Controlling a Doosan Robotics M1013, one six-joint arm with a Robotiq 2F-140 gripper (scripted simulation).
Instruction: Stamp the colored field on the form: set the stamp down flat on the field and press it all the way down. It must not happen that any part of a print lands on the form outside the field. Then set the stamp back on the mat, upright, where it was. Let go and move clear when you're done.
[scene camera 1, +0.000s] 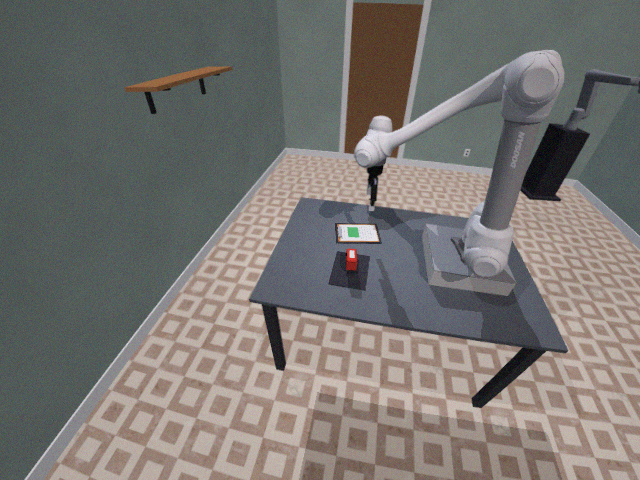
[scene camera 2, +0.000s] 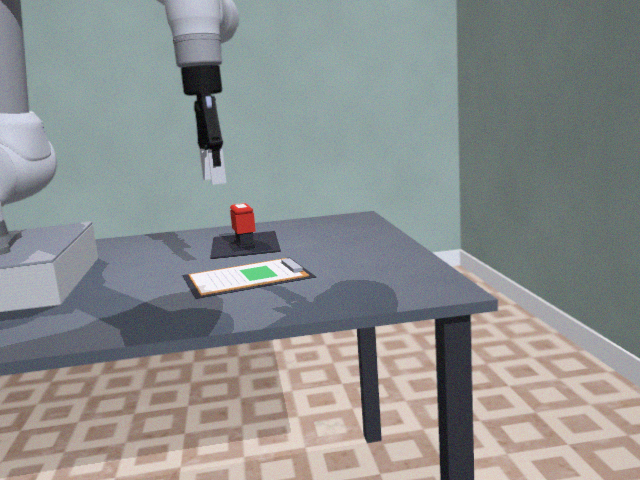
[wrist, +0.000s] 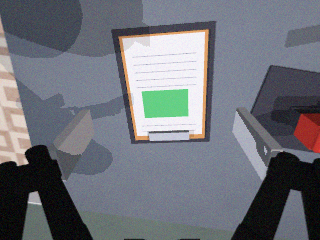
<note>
The pictures show: my gripper, a red stamp and a clipboard.
My gripper shows as well in the wrist view.
</note>
